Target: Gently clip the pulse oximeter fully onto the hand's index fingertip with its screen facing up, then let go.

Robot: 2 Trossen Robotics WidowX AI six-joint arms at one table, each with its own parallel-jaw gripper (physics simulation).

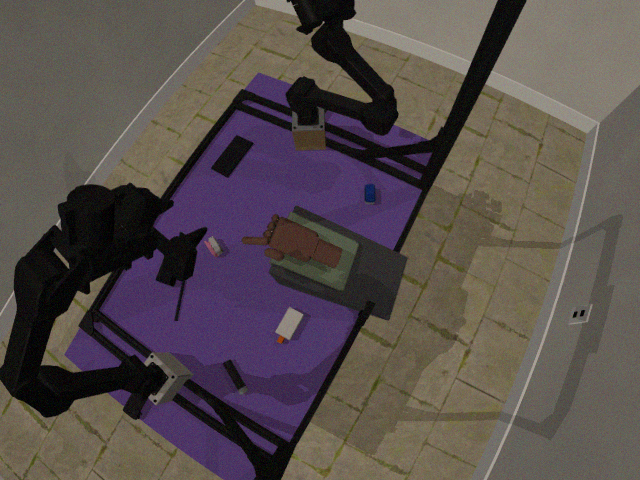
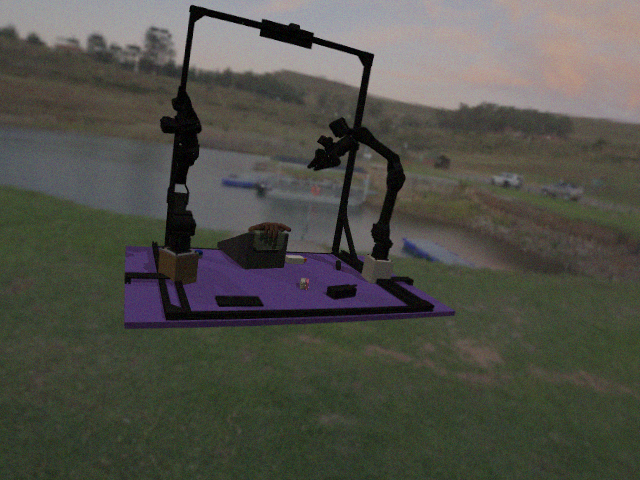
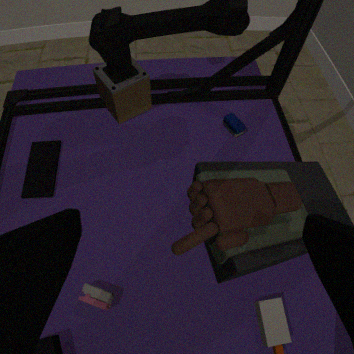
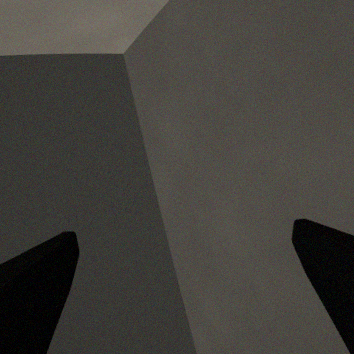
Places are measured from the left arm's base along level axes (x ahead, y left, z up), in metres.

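Pixels of known places: left gripper, fingertip midpoint: [image 1: 189,216] [image 2: 310,168] [image 3: 194,223]; right gripper, fingertip midpoint: [image 2: 183,92] [image 4: 186,236]; left arm's base, link origin: [image 1: 153,378] [image 2: 379,257]; right arm's base, link origin: [image 1: 308,116] [image 2: 179,250] [image 3: 120,70].
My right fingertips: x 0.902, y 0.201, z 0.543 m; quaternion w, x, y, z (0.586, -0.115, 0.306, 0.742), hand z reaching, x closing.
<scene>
For each thing: its middle in the pictures, then the offset to it from my right fingertips. "spot": a spot on its surface instead.
- pink clip, body centre: [image 3: 96,296] [image 1: 213,246] [image 2: 304,283] 0.522 m back, 0.061 m right, 0.633 m down
- black flat slab, body centre: [image 3: 41,167] [image 2: 239,301] [image 1: 232,155] 0.245 m back, 0.111 m left, 0.644 m down
- blue block, body centre: [image 3: 233,124] [image 1: 369,194] 0.111 m back, 0.349 m right, 0.632 m down
- white box with an orange end, body centre: [image 3: 272,326] [image 1: 288,326] [image 2: 296,259] 0.573 m back, 0.388 m right, 0.634 m down
- dark cylinder, body centre: [image 1: 235,377] 0.774 m back, 0.356 m right, 0.635 m down
- black box, body centre: [image 1: 170,266] [image 2: 341,291] 0.653 m back, 0.010 m left, 0.631 m down
- dark wedge, surface spot: [image 1: 382,268] spot: 0.293 m back, 0.508 m right, 0.598 m down
The pulse oximeter, a small white and pink clip [image 1: 214,246] [image 2: 304,283] [image 3: 97,296], lies on the purple table, apart from the hand; its screen cannot be made out. The brown hand [image 1: 294,237] [image 2: 269,227] [image 3: 240,202] rests on a green pad on a dark wedge. Its index finger [image 1: 254,240] [image 3: 194,239] points out over the table, with nothing on its tip. My left gripper [image 1: 188,217] [image 2: 313,167] [image 3: 194,223] is open and empty, high above the table, tilted down toward the hand and oximeter. My right gripper [image 4: 186,236] is open and empty, raised high and facing the walls.
A black flat slab [image 1: 232,156] [image 2: 238,300] [image 3: 42,169], a blue block [image 1: 369,193] [image 3: 234,124], a white box with an orange end [image 1: 289,323] [image 3: 273,320] and a dark cylinder [image 1: 235,377] lie around. A black box [image 2: 341,291] lies near the frame rail. The dark wedge [image 1: 382,268] supports the hand.
</scene>
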